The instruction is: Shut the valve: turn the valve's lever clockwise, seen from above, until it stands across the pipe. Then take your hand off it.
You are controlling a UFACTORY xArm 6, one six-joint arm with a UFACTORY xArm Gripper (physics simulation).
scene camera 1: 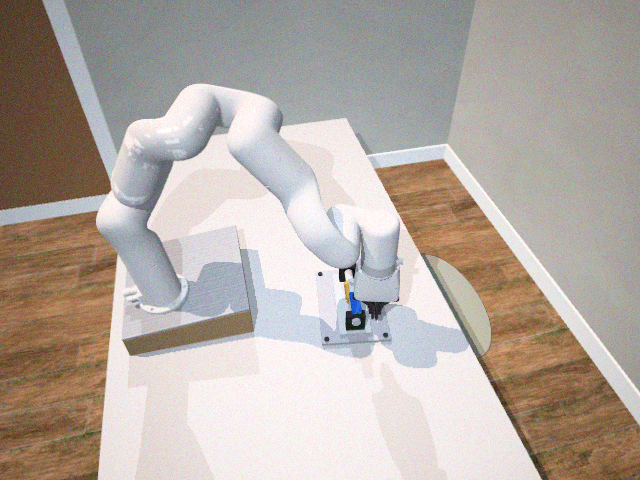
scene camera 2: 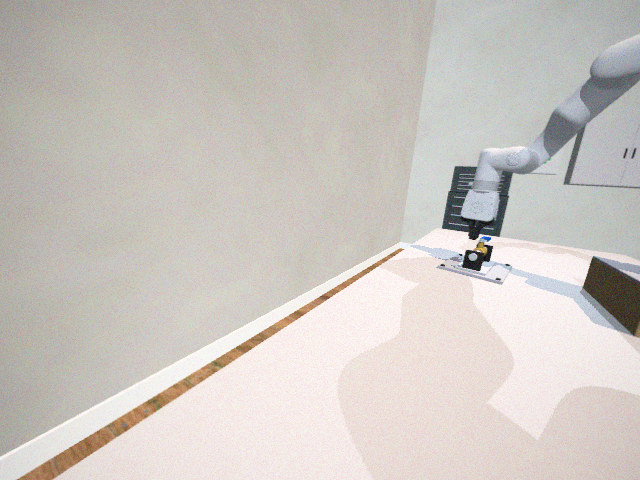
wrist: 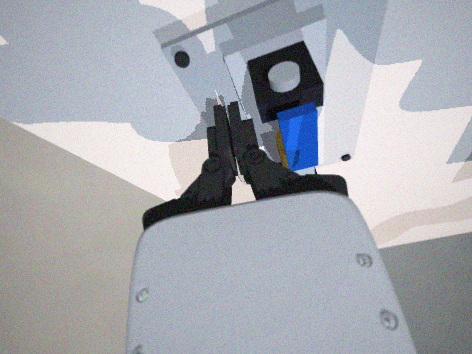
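Note:
The valve's blue lever (scene camera 1: 355, 303) (scene camera 2: 484, 239) (wrist: 301, 140) lies roughly along the pipe, over the yellow valve body (scene camera 1: 346, 290) (scene camera 2: 481, 249) (wrist: 281, 149). The pipe runs between two black blocks; the near black block (scene camera 1: 355, 320) (scene camera 2: 472, 259) (wrist: 290, 95) stands at the lever's near end. My gripper (scene camera 1: 375, 316) (scene camera 2: 473, 237) (wrist: 229, 119) is shut and empty. Its fingertips are beside the lever, on the right in scene camera 1 and on the left in the wrist view, with a gap between them and the lever. The far end of the pipe is partly hidden by the arm in scene camera 1.
The valve stands on a pale base plate (scene camera 1: 326, 310) (scene camera 2: 498, 273) (wrist: 341, 127) with dark corner bolts. The arm's wooden base block (scene camera 1: 191, 330) (scene camera 2: 612, 294) is on the table (scene camera 1: 289, 413) (scene camera 2: 289, 387). The table's edge and a wall lie beyond the gripper's side of the valve.

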